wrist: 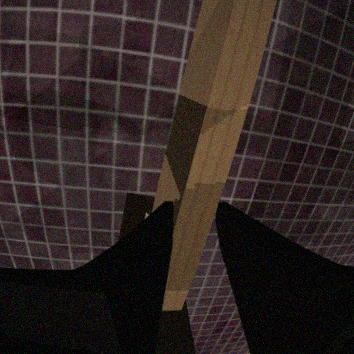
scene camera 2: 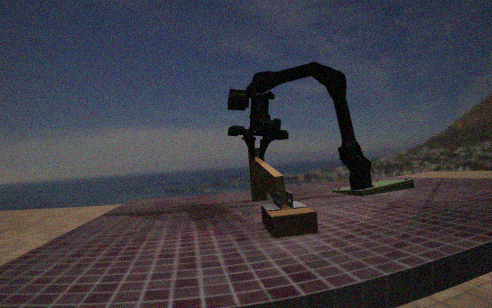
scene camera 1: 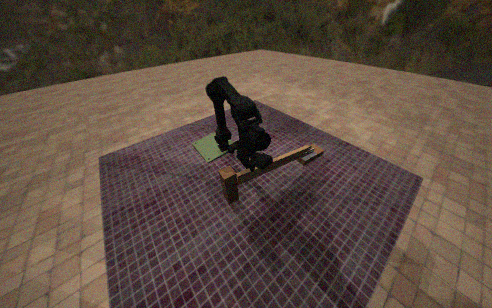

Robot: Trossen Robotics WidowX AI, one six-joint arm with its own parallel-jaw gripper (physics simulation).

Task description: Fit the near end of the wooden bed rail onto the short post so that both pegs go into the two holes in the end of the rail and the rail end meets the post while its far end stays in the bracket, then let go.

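Frame: origin at the arm's base, x back, y up, z left, level; centimetres.
Where they show: gripper, between the fingertips: (wrist: 194, 209) (scene camera 2: 257, 160) (scene camera 1: 250, 170); arm's base, origin of its link: (scene camera 2: 362, 188) (scene camera 1: 224, 147).
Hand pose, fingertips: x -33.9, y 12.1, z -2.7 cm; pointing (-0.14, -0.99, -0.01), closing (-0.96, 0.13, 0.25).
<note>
Things, the pixels of their centre, and the offset from my fingertips. "spot": a spot on its surface instead. Level surfaces: height alone.
- wooden rail, middle of its body: (scene camera 2: 265, 175) (scene camera 1: 276, 162) dx +0.4, dy -4.4, dz +15.2 cm
- short post, a spot on its surface: (scene camera 2: 256, 187) spot: dx -0.3, dy -9.0, dz -7.2 cm
- low wooden block, middle of its body: (scene camera 2: 286, 217) (scene camera 1: 308, 154) dx +0.9, dy -11.9, dz +40.8 cm
- purple tiled mat, height of its surface: dy -13.7 cm
The wooden rail (scene camera 1: 287, 158) (scene camera 2: 270, 170) (wrist: 220, 125) runs between the short post (scene camera 1: 230, 187) (scene camera 2: 256, 187) and the bracket (scene camera 1: 310, 150) (scene camera 2: 284, 200). Its far end sits in the bracket. Its near end is close beside the post, a little below the post's top in scene view 1; whether they touch cannot be told. The pegs and holes are hidden. My gripper (scene camera 1: 253, 167) (scene camera 2: 257, 154) (wrist: 194, 209) points down, shut on the rail near its post end. In the wrist view the rail runs slantwise between the fingers, and a dark surface shows past its near end.
The bracket stands on a low wooden block (scene camera 1: 315, 156) (scene camera 2: 292, 221). The arm's base is on a green plate (scene camera 1: 207, 148) (scene camera 2: 390, 186), set to one side of the rail. All of it stands on a purple tiled mat (scene camera 1: 165, 215) (scene camera 2: 150, 250) with tan paving around it.
</note>
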